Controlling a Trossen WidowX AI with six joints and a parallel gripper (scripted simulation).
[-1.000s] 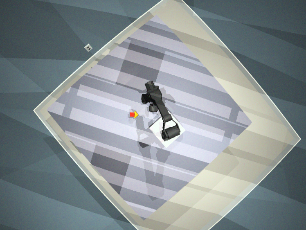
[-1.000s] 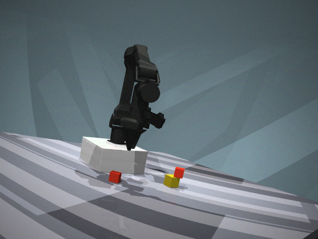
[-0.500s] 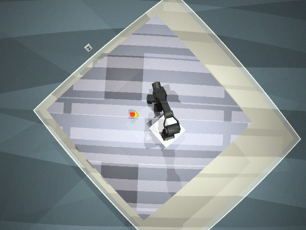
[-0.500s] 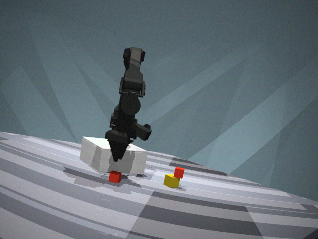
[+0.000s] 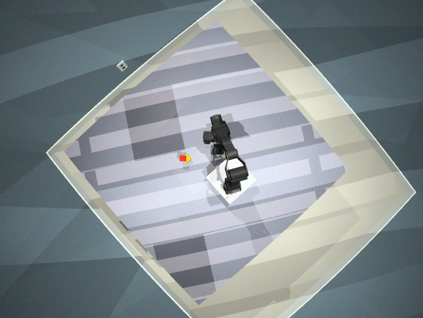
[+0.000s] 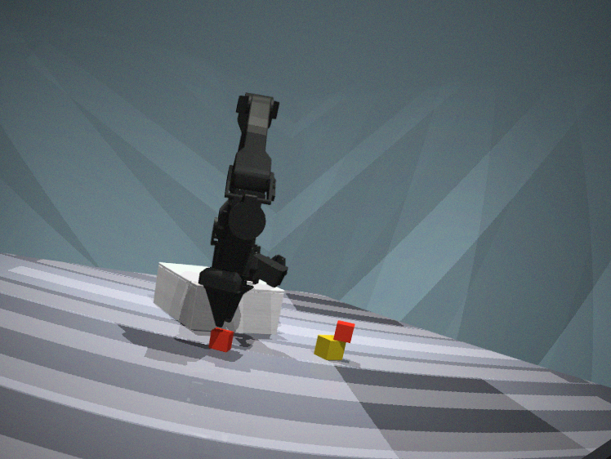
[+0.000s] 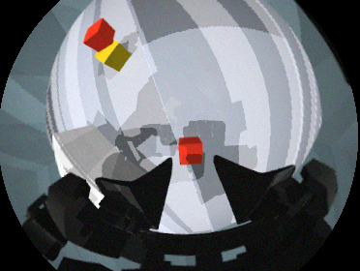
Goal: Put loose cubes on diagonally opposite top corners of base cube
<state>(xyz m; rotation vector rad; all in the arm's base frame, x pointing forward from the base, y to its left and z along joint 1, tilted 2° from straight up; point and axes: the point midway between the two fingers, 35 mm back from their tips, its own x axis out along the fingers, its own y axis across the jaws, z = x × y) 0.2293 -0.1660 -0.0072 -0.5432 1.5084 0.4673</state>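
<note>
Now: gripper tip 70 mm short of the yellow cube, 210 mm to the right of it and 30 mm above it.
</note>
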